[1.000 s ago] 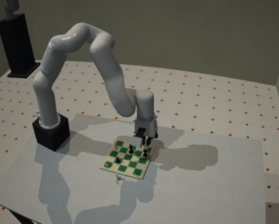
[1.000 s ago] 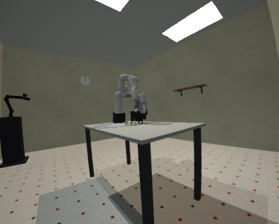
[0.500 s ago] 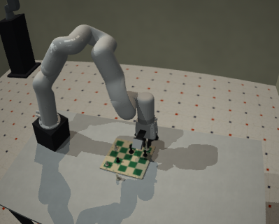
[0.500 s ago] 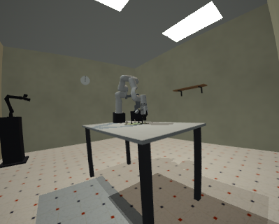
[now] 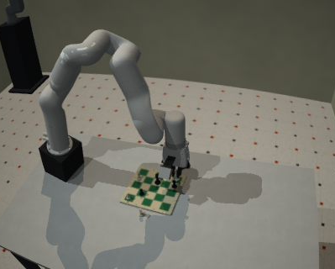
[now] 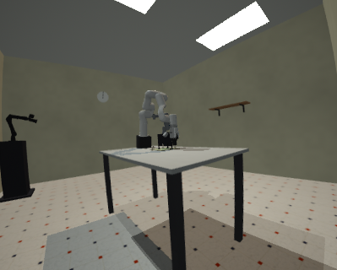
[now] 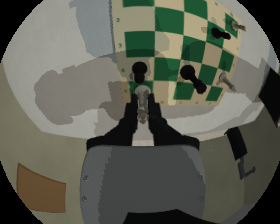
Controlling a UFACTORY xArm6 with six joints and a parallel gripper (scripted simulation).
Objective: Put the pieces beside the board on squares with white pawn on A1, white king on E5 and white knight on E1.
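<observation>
My hand is 8 cm past the chessboard, 7 cm to the left of it and 5 cm above it.
</observation>
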